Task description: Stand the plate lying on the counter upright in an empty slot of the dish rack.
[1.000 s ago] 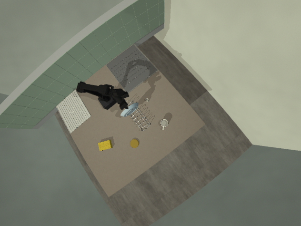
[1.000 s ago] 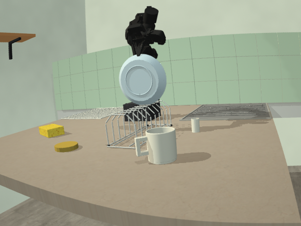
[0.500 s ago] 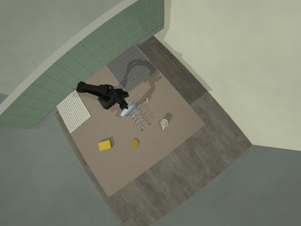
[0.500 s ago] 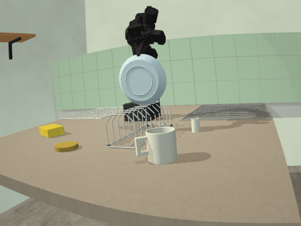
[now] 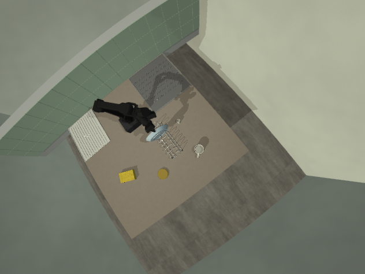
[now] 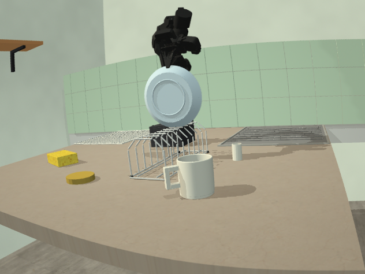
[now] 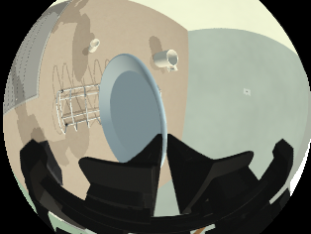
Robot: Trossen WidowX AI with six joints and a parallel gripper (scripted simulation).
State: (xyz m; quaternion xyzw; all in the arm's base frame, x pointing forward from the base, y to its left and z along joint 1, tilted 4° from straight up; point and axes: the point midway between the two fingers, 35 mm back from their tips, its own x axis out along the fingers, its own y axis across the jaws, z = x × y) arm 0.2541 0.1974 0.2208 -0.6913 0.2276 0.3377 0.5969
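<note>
My gripper is now 2 cm short of the pale blue plate and 12 cm above it. From my hand the other things lie so: cream mug: 26 cm ahead, 22 cm to the left, 29 cm below; then yellow disc: 30 cm ahead, 15 cm to the right, 31 cm below; then small white cup: 4 cm behind, 18 cm to the left, 31 cm below.
</note>
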